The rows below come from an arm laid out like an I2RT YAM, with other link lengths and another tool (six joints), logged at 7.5 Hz.
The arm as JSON. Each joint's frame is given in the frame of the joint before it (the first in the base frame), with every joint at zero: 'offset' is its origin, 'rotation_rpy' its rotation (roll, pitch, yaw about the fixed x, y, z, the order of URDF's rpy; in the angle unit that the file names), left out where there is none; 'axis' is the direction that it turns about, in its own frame. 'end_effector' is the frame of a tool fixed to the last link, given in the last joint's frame.
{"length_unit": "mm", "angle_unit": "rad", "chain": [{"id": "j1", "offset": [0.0, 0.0, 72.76], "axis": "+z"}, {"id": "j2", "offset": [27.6, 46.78, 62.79], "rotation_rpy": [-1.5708, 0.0, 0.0], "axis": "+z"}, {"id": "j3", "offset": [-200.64, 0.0, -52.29], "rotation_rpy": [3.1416, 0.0, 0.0], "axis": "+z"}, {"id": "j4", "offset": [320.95, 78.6, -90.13], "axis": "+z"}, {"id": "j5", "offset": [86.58, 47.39, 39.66], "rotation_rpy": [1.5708, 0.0, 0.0], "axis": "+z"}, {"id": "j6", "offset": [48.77, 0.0, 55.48], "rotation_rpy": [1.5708, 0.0, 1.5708], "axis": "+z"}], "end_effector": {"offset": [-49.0, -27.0, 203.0], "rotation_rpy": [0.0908, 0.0, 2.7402]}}
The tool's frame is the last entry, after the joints.
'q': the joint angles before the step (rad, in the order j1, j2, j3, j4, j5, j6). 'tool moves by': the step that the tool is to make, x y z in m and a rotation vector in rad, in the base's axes. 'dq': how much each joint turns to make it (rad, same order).
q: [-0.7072 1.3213 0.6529 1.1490 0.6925 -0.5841]
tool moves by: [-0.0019 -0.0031 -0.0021 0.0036 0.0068 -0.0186]
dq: [0.0001 0.0143 0.0092 0.0062 0.0158 -0.0133]
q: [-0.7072 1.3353 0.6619 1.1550 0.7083 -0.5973]
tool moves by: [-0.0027 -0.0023 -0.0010 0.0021 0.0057 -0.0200]
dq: [0.0010 0.0100 0.0069 0.0075 0.0176 -0.0154]
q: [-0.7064 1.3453 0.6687 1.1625 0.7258 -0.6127]
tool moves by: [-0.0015 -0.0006 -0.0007 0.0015 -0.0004 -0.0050]
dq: [-0.0008 -0.0002 -0.0015 0.0012 0.0044 -0.0010]
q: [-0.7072 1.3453 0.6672 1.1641 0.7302 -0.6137]
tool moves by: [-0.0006 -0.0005 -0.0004 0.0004 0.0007 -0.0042]
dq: [0.0002 0.0031 0.0014 0.0028 0.0038 -0.0029]
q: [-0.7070 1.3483 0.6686 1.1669 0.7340 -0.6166]
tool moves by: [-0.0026 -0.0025 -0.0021 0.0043 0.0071 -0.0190]
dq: [0.0002 0.0096 0.0058 0.0050 0.0164 -0.0138]
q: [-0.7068 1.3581 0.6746 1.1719 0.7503 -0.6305]
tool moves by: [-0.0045 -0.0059 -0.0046 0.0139 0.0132 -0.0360]
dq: [-0.0003 0.0189 0.0157 -0.0015 0.0325 -0.0207]
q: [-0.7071 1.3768 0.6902 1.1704 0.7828 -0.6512]
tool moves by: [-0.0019 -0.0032 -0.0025 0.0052 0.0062 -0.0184]
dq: [-0.0002 0.0164 0.0111 0.0058 0.0161 -0.0121]
